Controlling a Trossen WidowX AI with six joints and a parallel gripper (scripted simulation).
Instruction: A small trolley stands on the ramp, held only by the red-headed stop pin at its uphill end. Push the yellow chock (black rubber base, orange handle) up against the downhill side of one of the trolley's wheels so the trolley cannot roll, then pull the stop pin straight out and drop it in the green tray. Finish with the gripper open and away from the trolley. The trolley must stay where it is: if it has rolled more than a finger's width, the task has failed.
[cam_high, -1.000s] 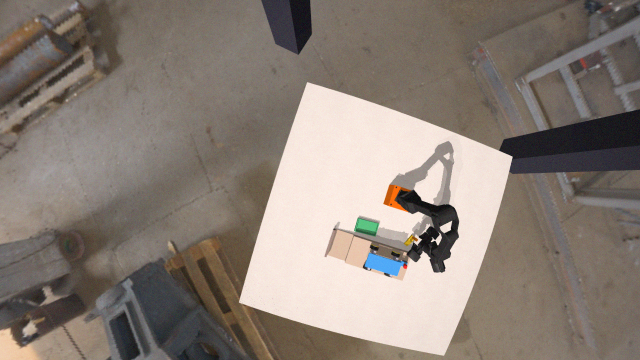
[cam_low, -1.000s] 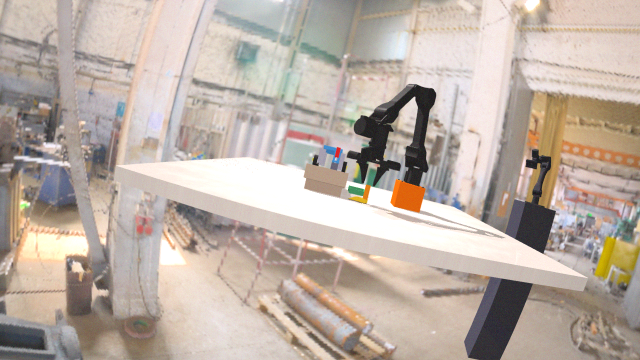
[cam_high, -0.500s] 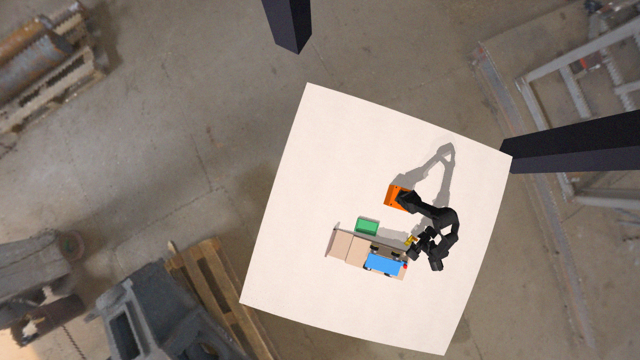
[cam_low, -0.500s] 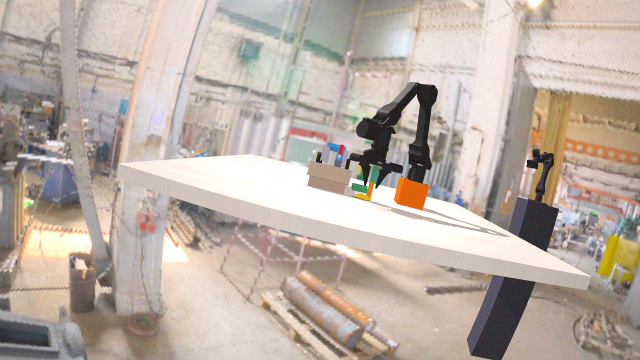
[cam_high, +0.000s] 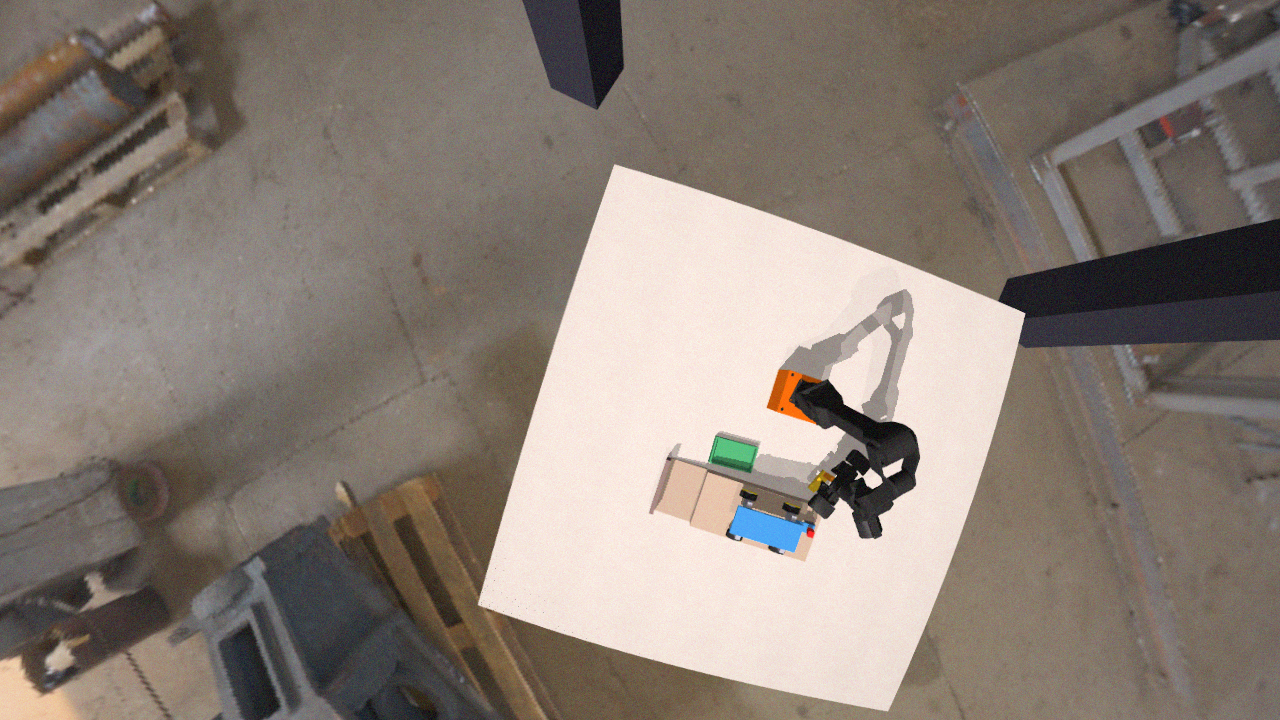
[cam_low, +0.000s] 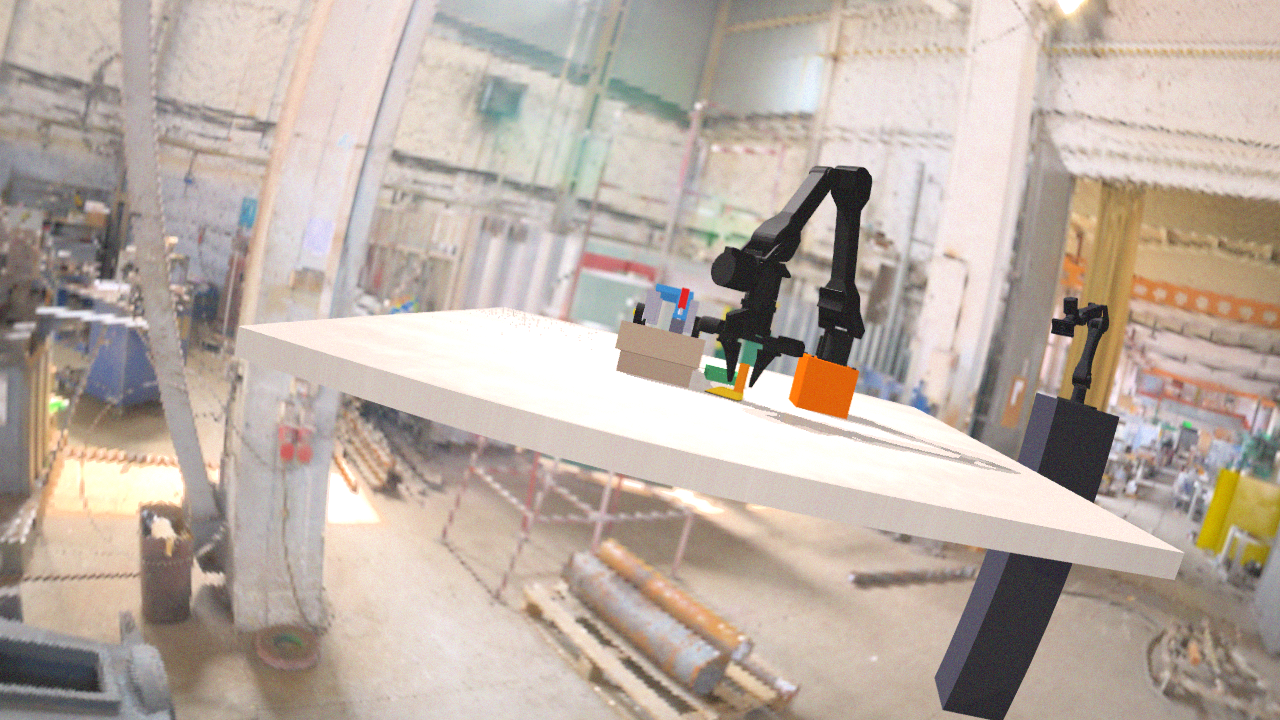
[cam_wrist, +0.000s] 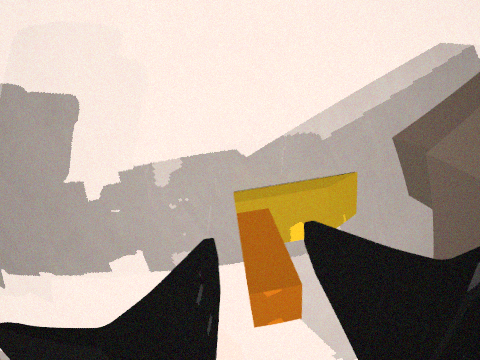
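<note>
My gripper tip is 14 cm short of the red-headed stop pin, 10 cm below it and 2 cm to the left of it. The rest, counted from my gripper tip: yellow chock 2 cm ahead, 1 cm below; ramp block 18 cm ahead, 13 cm to the right, 2 cm above; blue trolley 18 cm ahead, 12 cm to the right, 8 cm above.
</note>
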